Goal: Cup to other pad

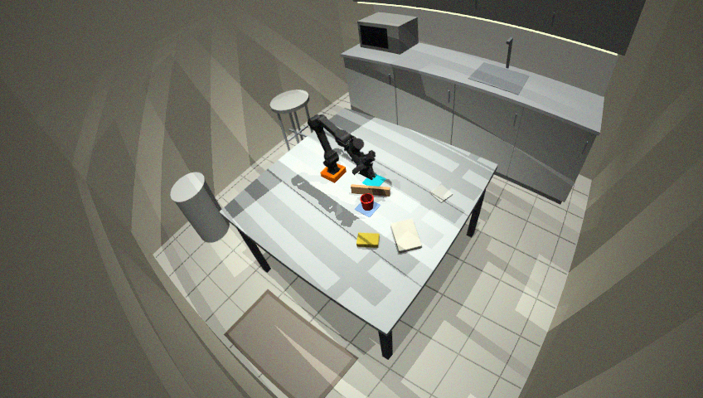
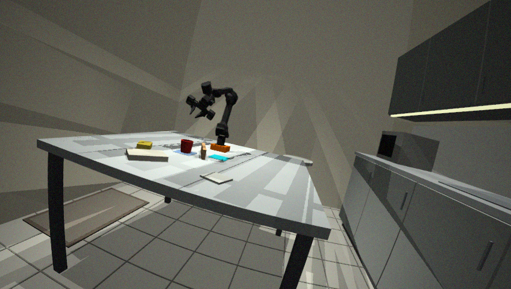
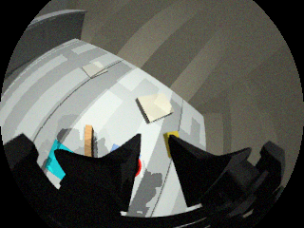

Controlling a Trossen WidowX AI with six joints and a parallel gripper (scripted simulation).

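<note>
My gripper tip is now 40 mm past the red cup, 30 mm to the left of it and 180 mm above it. From my gripper tip the other things lie so: blue pad (40 mm behind, 30 mm to the right, 230 mm below); then cyan pad (150 mm behind, 150 mm to the left, 230 mm below); then yellow block (120 mm ahead, 210 mm to the right, 210 mm below).
</note>
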